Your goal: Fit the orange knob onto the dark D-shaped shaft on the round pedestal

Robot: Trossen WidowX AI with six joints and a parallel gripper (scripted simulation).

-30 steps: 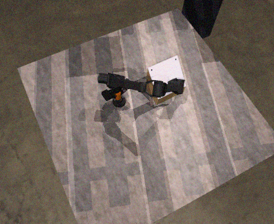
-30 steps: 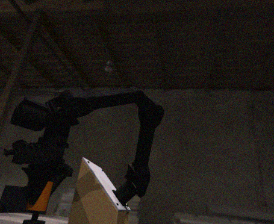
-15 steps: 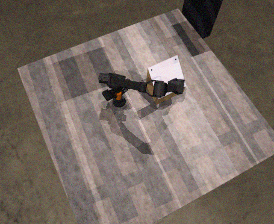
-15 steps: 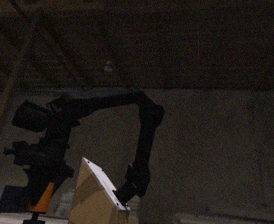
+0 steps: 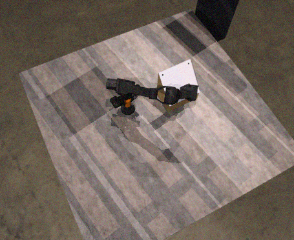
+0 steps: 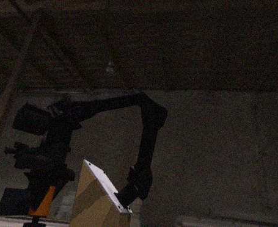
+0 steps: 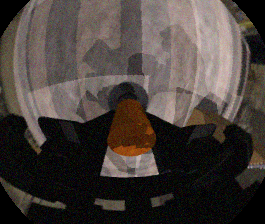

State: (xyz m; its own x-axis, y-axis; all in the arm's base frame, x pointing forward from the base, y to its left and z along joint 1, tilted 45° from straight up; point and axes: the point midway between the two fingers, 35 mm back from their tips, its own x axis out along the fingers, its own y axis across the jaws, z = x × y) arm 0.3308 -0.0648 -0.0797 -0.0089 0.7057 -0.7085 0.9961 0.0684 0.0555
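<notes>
Now: gripper tip 2 cm below the orange knob. The rest, counted from my gripper tip: dark pedestal: 4 cm below.
</notes>
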